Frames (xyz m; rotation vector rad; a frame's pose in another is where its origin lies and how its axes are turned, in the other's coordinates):
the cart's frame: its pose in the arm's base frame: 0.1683 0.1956 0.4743 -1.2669 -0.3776 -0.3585
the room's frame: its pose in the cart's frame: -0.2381 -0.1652 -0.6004 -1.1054 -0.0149 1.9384
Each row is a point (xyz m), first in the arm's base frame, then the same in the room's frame.
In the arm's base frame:
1: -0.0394 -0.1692 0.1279
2: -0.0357 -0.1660 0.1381
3: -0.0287 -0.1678 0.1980
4: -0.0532 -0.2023 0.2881
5: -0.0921 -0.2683 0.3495
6: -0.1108 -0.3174 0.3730
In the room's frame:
1: 0.0830 -0.1761 0.2700
2: 0.0733 -0.1798 0.2654
3: 0.0237 -0.1787 0.2311
4: -0.0421 -0.1309 0.1737
5: -0.0708 -0.0577 0.1149
6: -0.0712 -0.0142 0.0772

